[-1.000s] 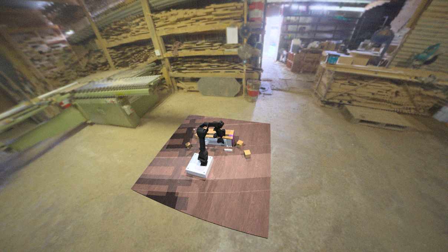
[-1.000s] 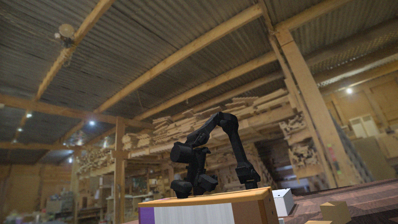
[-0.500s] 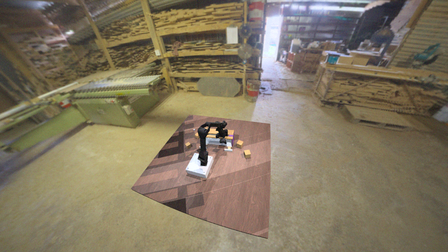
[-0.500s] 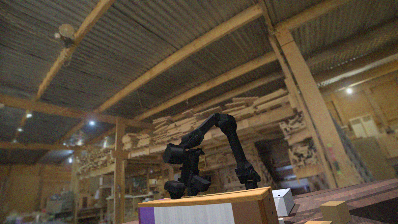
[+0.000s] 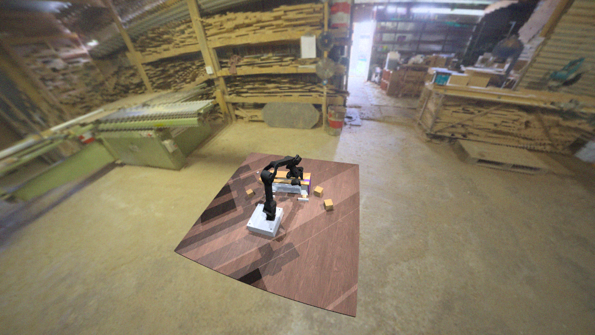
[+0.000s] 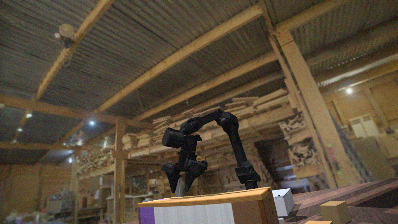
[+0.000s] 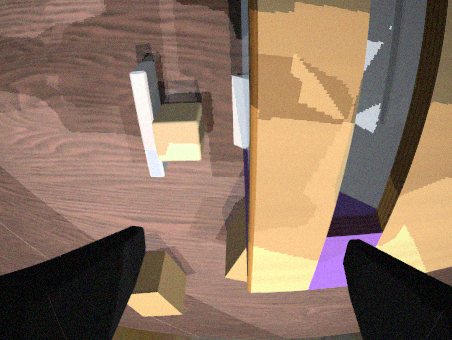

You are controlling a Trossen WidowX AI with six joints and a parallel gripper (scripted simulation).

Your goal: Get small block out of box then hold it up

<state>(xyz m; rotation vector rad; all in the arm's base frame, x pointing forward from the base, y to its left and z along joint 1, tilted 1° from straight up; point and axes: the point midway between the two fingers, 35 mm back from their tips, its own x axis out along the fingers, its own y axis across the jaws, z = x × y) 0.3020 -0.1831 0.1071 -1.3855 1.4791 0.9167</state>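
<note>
Now: the tan block 13 cm below my gripper tip, 5 cm behind it and 3 cm to the right of it. Round my gripper tip: box 13 cm to the left, 8 cm below, 4 cm ahead.
</note>
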